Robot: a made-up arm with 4 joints.
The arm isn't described. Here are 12 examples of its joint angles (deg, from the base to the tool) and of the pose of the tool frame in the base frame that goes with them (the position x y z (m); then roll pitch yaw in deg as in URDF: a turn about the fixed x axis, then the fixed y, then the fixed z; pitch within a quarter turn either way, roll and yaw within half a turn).
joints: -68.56 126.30 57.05 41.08
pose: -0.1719 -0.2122 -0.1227 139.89 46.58 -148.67
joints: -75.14 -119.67 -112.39 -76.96
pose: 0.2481 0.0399 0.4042 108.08 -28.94 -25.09
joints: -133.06 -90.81 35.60 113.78
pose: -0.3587 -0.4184 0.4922 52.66 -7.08 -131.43
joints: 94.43 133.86 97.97 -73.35
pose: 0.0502 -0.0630 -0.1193 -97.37 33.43 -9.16
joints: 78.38 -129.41 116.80 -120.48
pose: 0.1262 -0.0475 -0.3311 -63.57 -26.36 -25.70
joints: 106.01 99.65 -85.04 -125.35
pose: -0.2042 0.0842 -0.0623 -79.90 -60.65 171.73
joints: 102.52 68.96 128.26 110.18
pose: 0.2904 0.2692 0.2402 -150.40 -53.60 78.34
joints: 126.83 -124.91 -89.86 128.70
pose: 0.2331 0.0839 -0.0500 90.05 20.44 -0.12
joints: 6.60 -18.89 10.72 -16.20
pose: 0.5439 -0.0281 -0.0639 -2.66 27.39 17.98
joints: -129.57 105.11 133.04 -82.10
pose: -0.1193 -0.1010 0.1718 65.51 -17.84 -134.75
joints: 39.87 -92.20 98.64 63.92
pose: 0.3829 0.0141 -0.6300 -74.99 67.12 20.31
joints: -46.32 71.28 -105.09 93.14
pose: 0.4034 0.2087 0.5261 82.44 -23.46 16.46
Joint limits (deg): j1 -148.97..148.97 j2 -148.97..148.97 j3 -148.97..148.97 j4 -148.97..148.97
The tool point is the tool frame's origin. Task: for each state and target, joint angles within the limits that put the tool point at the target. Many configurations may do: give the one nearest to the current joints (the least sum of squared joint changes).
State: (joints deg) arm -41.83 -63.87 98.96 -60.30
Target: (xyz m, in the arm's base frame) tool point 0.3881 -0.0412 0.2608
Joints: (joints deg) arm -48.77 -52.17 82.61 -40.70
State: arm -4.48 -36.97 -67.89 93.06
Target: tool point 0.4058 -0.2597 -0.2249
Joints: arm -1.63 -12.95 -43.75 74.85
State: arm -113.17 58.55 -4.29 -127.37
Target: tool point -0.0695 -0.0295 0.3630
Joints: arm -140.84 96.54 -16.42 -139.57
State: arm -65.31 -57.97 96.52 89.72
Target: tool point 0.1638 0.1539 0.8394
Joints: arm -55.39 -48.37 113.76 99.47
